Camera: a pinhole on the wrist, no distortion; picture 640 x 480 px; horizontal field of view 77.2 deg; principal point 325.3 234.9 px. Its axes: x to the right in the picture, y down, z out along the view. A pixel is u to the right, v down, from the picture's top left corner.
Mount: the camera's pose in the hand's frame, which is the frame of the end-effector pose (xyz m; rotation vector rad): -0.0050 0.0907 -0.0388 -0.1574 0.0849 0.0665
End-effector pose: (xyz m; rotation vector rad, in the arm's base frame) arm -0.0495 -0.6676 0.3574 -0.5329 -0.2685 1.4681
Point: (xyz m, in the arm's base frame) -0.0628 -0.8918 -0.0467
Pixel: behind the camera
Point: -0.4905 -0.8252 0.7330
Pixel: 107.2 262.3
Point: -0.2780 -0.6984 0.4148
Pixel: 185.8 340.2
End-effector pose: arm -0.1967 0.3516 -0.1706 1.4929 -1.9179 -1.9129
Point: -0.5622 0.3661 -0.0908
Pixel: 504.2 402.5
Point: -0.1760 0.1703 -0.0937
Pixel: behind the camera
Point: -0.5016 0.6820 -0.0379
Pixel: 192.5 279.7
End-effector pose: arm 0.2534 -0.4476 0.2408 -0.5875 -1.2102 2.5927
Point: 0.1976 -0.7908 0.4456
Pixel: 163.1 150.7
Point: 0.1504 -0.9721 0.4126
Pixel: 194.1 263.6
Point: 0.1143 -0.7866 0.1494
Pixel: 349.4 431.8
